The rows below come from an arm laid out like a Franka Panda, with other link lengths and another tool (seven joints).
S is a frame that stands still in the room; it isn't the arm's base.
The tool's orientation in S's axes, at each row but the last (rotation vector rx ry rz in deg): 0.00, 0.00, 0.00; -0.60, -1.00, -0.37; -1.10, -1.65, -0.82; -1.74, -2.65, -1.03
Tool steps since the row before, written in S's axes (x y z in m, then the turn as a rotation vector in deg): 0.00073, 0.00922, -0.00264, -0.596, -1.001, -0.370; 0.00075, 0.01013, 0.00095, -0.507, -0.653, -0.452; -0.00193, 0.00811, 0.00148, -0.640, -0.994, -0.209; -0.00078, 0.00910, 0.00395, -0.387, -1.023, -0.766
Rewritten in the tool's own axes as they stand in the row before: 0.00073, 0.00922, -0.00264, -0.596, -1.001, -0.370; 0.00070, 0.01012, 0.00104, -0.511, -0.652, -0.450; -0.00200, 0.00805, 0.00169, -0.632, -0.999, -0.210; -0.00075, 0.00896, 0.00426, -0.404, -1.007, -0.779
